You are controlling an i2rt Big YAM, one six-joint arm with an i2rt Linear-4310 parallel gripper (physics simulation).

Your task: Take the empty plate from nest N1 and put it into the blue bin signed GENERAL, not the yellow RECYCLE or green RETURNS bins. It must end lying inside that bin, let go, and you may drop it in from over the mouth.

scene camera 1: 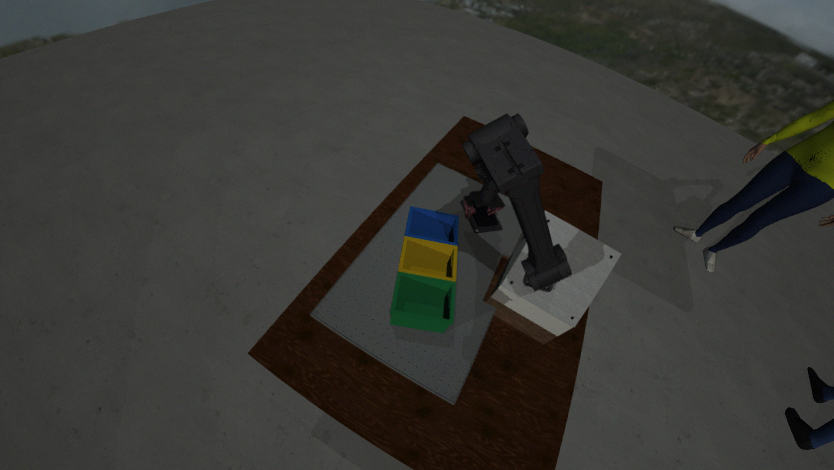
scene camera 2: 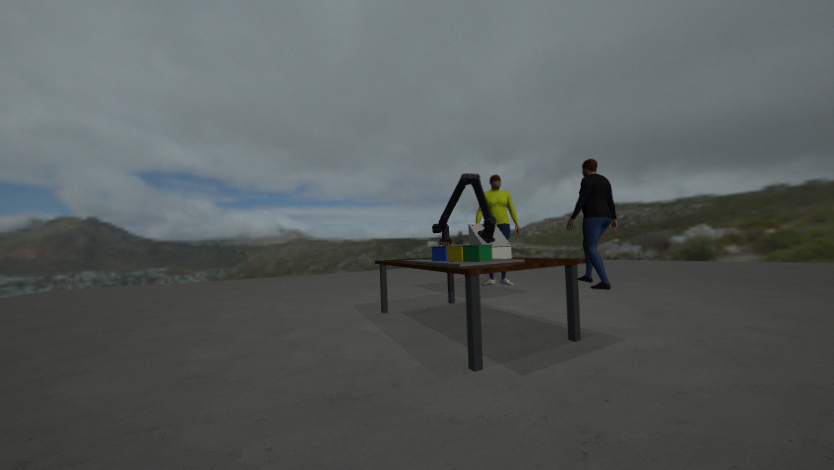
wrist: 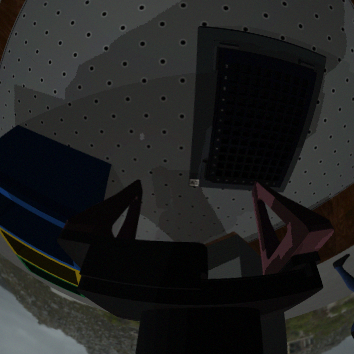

Path:
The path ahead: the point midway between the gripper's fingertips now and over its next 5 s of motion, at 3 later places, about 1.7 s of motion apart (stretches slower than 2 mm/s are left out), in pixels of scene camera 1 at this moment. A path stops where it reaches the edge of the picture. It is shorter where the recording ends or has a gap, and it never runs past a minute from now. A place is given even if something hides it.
My gripper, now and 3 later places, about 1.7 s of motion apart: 477, 215; 484, 203; 482, 206; 479, 207

